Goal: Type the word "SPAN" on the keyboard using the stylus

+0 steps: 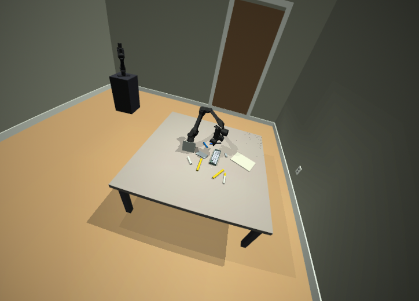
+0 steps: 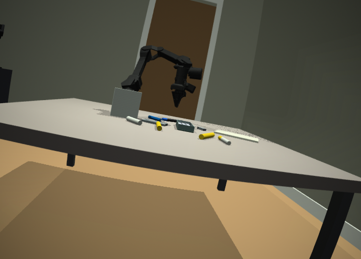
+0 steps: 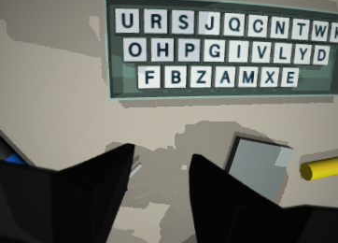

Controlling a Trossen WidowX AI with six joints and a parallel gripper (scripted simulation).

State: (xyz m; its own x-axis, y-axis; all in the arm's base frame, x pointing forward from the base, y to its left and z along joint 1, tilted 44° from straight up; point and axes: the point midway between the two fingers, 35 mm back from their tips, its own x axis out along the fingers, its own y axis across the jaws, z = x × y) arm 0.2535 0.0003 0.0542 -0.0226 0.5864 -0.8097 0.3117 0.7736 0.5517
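Now: the blue stylus 8 cm below my gripper tip, 7 cm behind it and 5 cm to the left of it. From my gripper tip the other things lie so: blue pen 13 cm to the left, 8 cm below; cream pad 34 cm ahead, 9 cm below, 4 cm to the right; flat grey slab 10 cm behind, 9 cm to the right, 9 cm below.
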